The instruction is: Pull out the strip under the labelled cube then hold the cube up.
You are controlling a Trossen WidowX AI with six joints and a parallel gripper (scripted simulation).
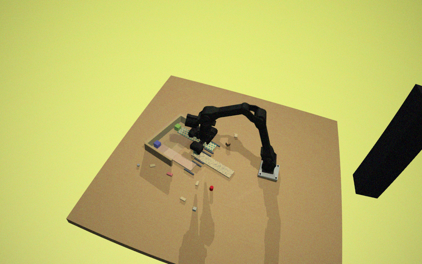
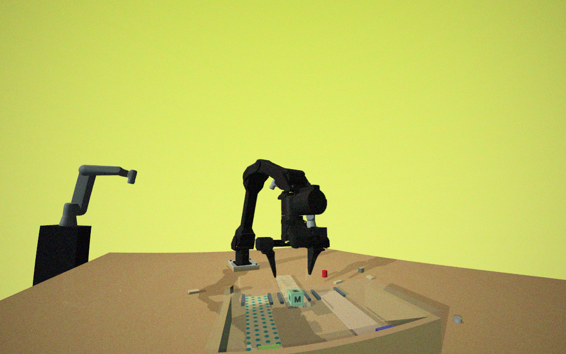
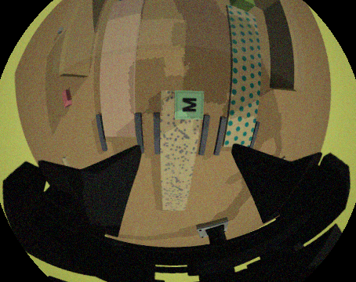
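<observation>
Now: the mint-green labelled cube 4 cm below my gripper tip, 3 cm ahead of it and 1 cm to the right of it. From my gripper tip the other things lie so: red cylinder 20 cm to the left, 10 cm behind, 5 cm below; then beige speckled strip 7 cm behind, 6 cm below, 3 cm to the left.
</observation>
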